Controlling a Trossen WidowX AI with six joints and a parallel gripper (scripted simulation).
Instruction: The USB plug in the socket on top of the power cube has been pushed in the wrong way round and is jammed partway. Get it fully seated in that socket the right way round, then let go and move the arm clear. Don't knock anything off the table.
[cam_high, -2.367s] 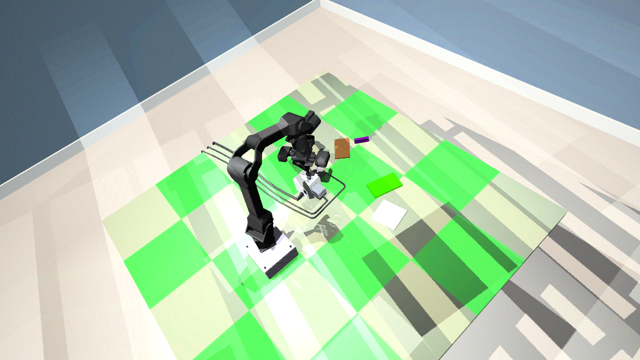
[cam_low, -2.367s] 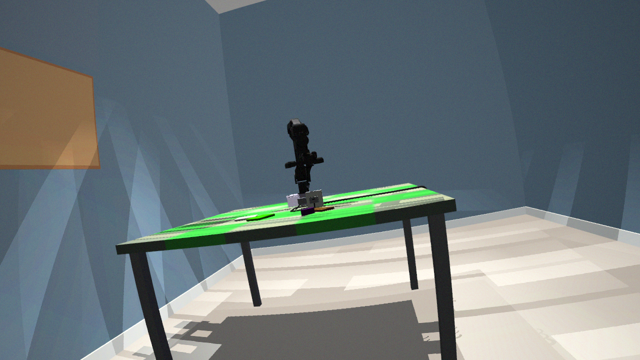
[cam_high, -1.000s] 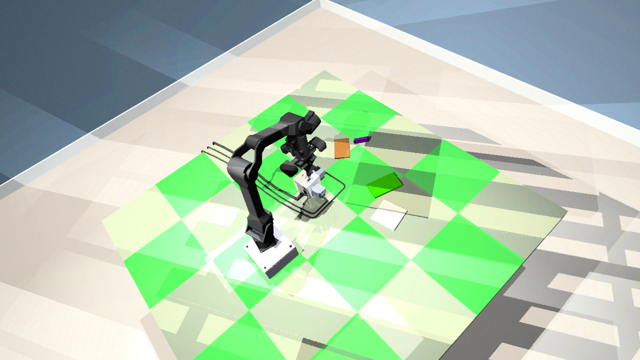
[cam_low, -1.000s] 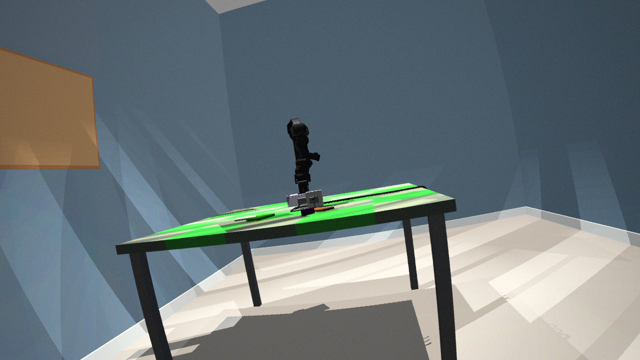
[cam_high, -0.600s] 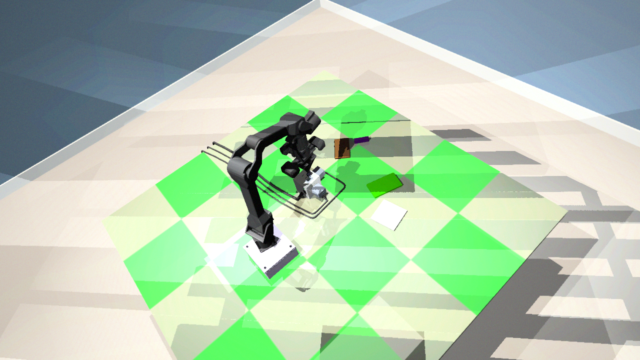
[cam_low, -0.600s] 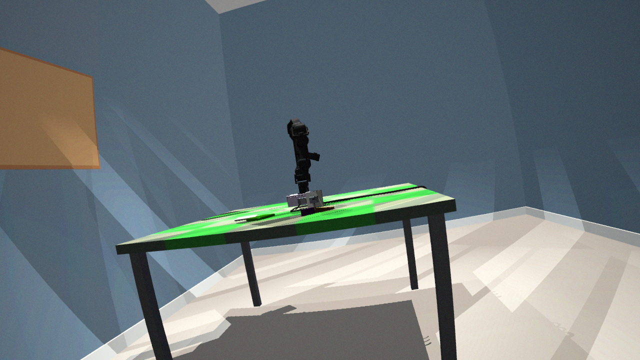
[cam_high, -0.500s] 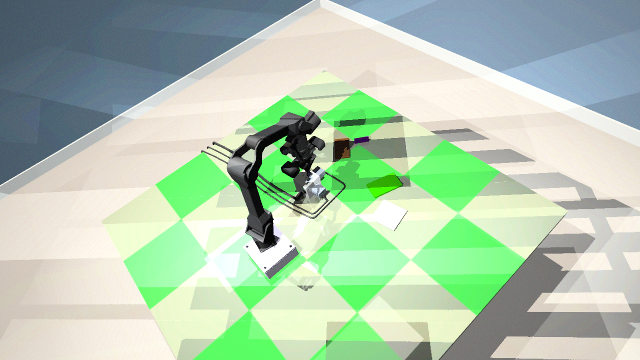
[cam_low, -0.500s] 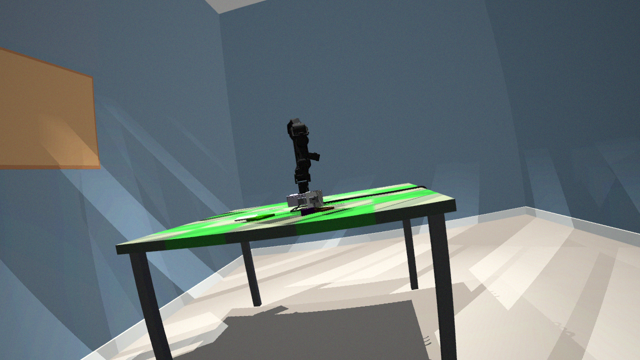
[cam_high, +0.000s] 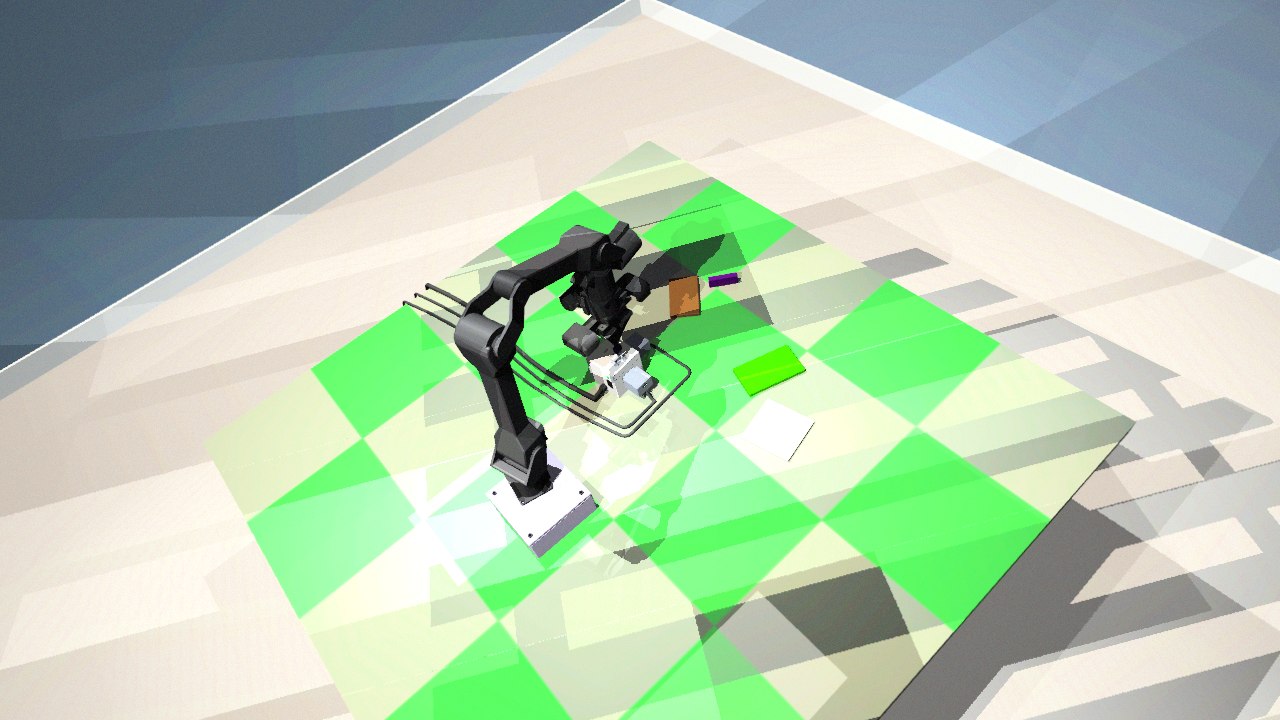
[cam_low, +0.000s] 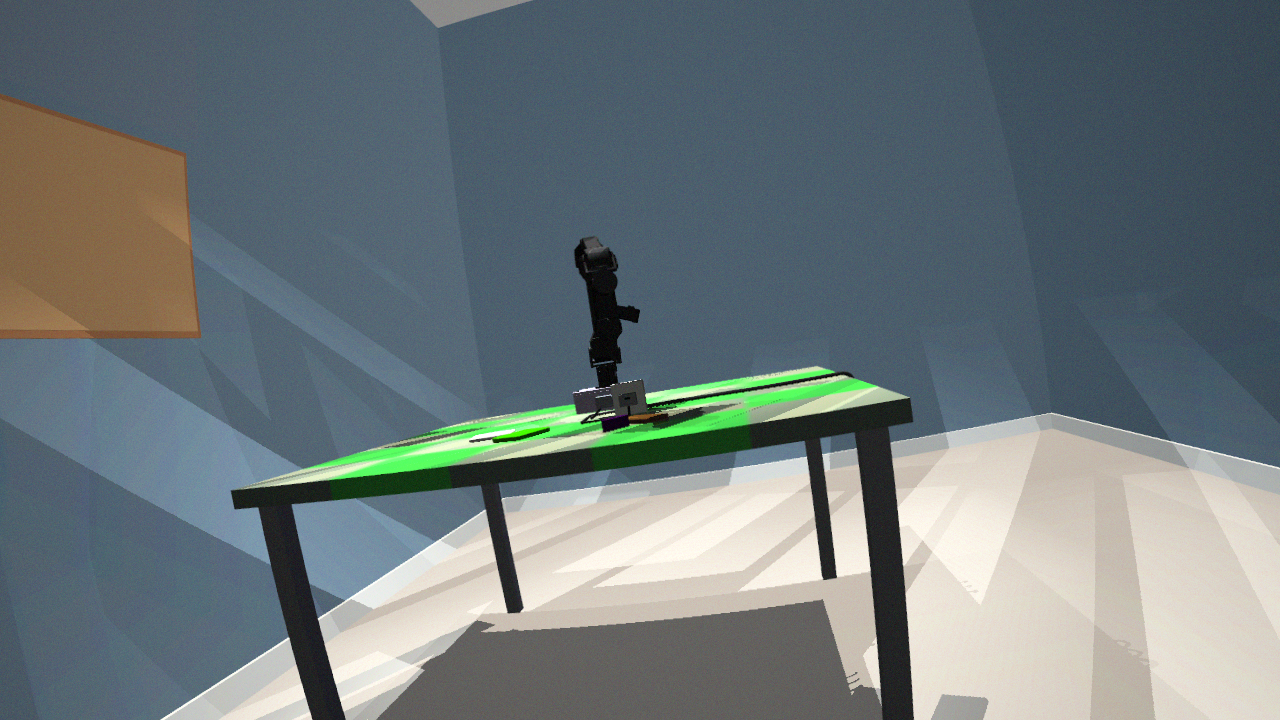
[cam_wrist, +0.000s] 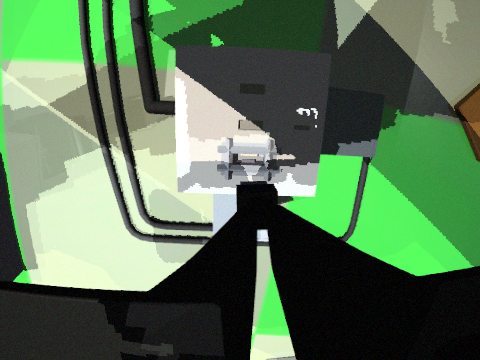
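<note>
Right now the dark USB plug is 20 mm below my gripper tip. Also, from my gripper tip: green pad 250 mm ahead, 150 mm to the right, 130 mm below; orange block 210 mm ahead, 120 mm to the left, 130 mm below; metal socket frame 60 mm below.
</note>
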